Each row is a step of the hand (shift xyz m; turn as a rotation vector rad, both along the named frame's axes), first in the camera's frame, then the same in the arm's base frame.
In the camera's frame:
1: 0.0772 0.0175 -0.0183 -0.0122 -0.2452 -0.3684
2: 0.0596 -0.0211 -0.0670 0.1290 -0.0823 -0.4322
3: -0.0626 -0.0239 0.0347 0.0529 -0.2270 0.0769
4: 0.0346 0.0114 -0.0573 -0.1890 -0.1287 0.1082
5: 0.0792 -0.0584 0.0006 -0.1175 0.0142 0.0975
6: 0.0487 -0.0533 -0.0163 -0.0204 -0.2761 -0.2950
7: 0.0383 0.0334 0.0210 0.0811 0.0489 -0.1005
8: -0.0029 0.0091 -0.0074 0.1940 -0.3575 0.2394
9: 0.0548 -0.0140 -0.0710 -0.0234 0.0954 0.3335
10: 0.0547 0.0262 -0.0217 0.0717 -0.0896 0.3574
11: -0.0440 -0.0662 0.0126 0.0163 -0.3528 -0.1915
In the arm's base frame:
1: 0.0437 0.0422 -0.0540 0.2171 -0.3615 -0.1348
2: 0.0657 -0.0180 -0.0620 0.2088 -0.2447 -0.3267
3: -0.0314 -0.0256 0.0637 0.1863 -0.0210 0.1584
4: 0.0240 -0.0118 -0.0624 -0.0552 -0.1006 0.2254
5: 0.0961 0.0213 0.0003 -0.1052 0.0002 0.1115
6: 0.0737 -0.0058 -0.0028 0.2229 -0.3322 -0.0605
7: -0.0001 0.0520 -0.0179 0.0358 0.0047 -0.1333
8: -0.0074 -0.0025 -0.0092 0.3533 0.1111 0.2925
9: 0.0579 -0.0203 -0.0669 -0.1309 0.2490 0.2043
10: 0.0224 0.0304 -0.0522 0.0624 0.2375 0.2839
11: 0.0145 -0.0482 0.0628 0.2879 -0.2769 0.0427

